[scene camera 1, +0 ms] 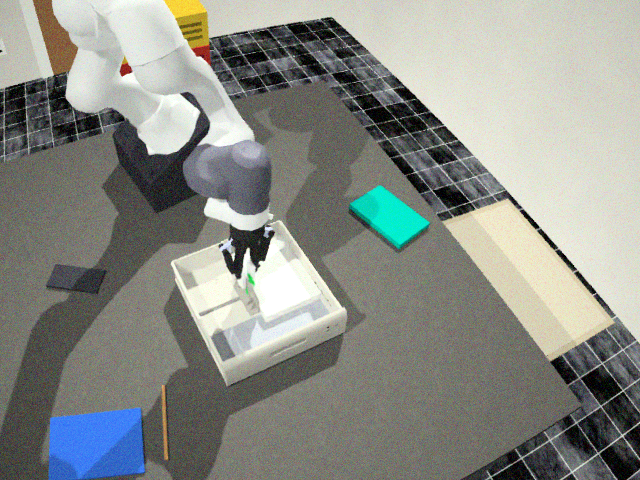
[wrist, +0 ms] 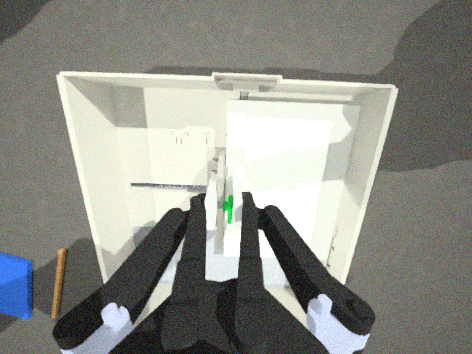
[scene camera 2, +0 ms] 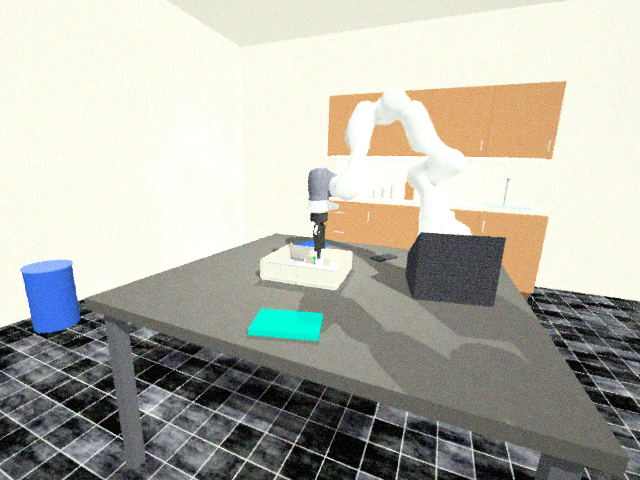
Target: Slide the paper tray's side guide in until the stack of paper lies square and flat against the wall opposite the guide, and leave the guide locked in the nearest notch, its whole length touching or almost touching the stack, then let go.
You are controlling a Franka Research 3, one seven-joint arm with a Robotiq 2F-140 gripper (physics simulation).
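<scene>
The cream paper tray [scene camera 1: 310,343] [scene camera 2: 302,273] [wrist: 86,192] stands on the table. The white paper stack [scene camera 1: 286,291] [wrist: 280,150] lies in it, on the right half in the wrist view, with its far edge near the right wall; exact contact there is unclear. The upright side guide [scene camera 1: 250,302] [wrist: 219,242] runs along the stack's left edge with little or no visible gap. Its green part [scene camera 1: 251,279] [wrist: 228,208] shows between the fingertips. My gripper [scene camera 1: 248,277] [scene camera 2: 318,256] [wrist: 225,185] is narrowly open, its fingers straddling the guide without gripping it. Notch engagement cannot be seen.
A teal block [scene camera 1: 390,217] [scene camera 2: 285,324] and a dark flat piece [scene camera 1: 76,278] [scene camera 2: 383,257] lie apart from the tray. A blue panel [scene camera 1: 96,444] [wrist: 15,285] and an orange-brown stick [scene camera 1: 164,422] [wrist: 59,283] lie beyond the tray's guide side. Tray walls surround the fingers.
</scene>
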